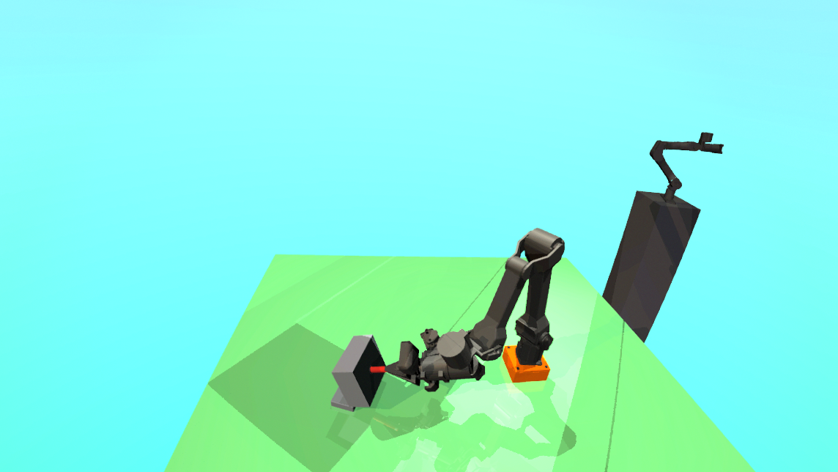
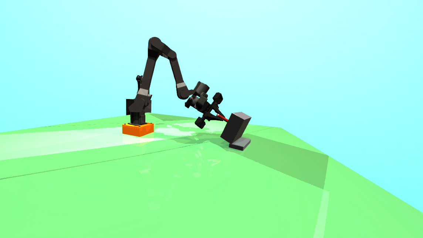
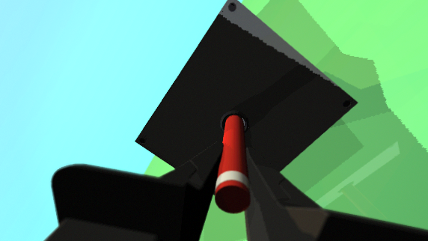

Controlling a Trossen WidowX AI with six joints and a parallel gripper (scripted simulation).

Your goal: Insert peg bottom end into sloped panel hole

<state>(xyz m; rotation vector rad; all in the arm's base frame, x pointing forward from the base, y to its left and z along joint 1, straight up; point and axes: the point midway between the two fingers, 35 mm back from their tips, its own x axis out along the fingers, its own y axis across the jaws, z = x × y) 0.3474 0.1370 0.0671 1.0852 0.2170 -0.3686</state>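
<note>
The grey sloped panel lies 60 mm ahead of my gripper tip, 10 mm to the right of it and 20 mm below it. From my gripper tip the other things lie so: red peg (10 mm behind, 10 mm above); then grey foot (90 mm ahead, 20 mm to the right, 90 mm below).
</note>
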